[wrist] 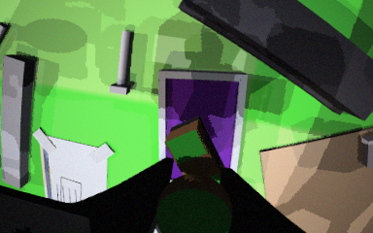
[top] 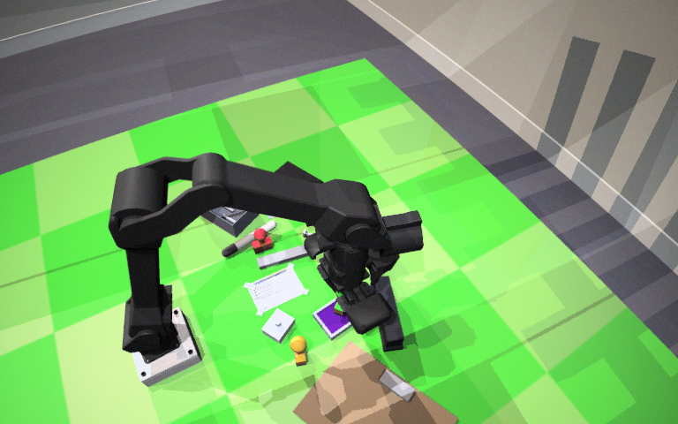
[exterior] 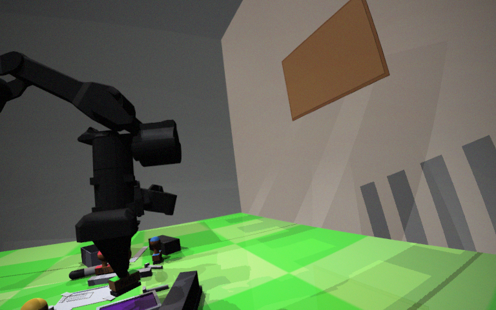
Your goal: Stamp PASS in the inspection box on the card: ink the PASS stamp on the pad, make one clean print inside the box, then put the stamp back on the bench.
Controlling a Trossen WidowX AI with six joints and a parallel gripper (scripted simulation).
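The purple ink pad is 60 mm below my gripper tip. From my gripper tip the other things lie so: green-knobbed PASS stamp (right at my gripper tip); then black bar (70 mm ahead, 50 mm to the right, 50 mm below); then orange stamp (110 mm behind, 50 mm below, 20 mm to the right).
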